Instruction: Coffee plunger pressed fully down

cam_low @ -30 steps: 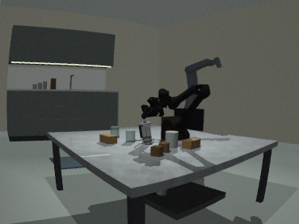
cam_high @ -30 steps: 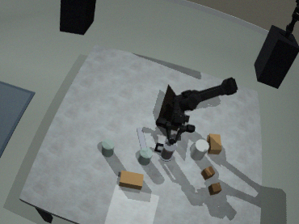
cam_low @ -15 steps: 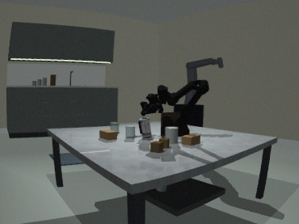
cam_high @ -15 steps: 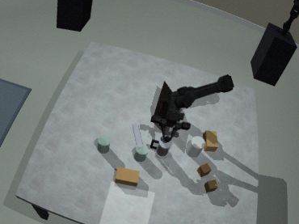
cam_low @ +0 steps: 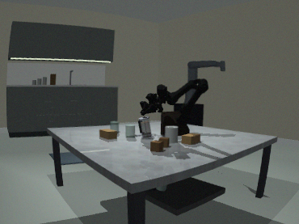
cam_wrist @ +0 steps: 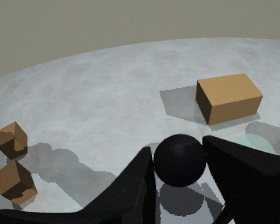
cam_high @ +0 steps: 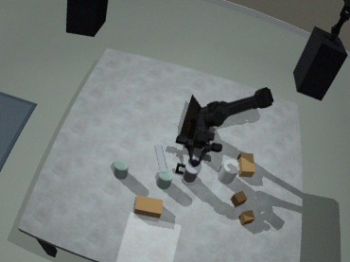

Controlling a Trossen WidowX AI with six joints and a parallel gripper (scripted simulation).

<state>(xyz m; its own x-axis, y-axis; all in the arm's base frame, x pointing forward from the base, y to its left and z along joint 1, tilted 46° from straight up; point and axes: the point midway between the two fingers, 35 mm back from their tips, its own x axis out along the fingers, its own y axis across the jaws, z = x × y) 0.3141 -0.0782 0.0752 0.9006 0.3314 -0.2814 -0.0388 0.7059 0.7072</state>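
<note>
Now: gripper tip 80 mm above the coffee press, 20 mm past it and 10 mm to the left of it. From my gripper tip the other things lie so: white cylinder 180 mm to the left, 120 mm below, 90 mm behind.
</note>
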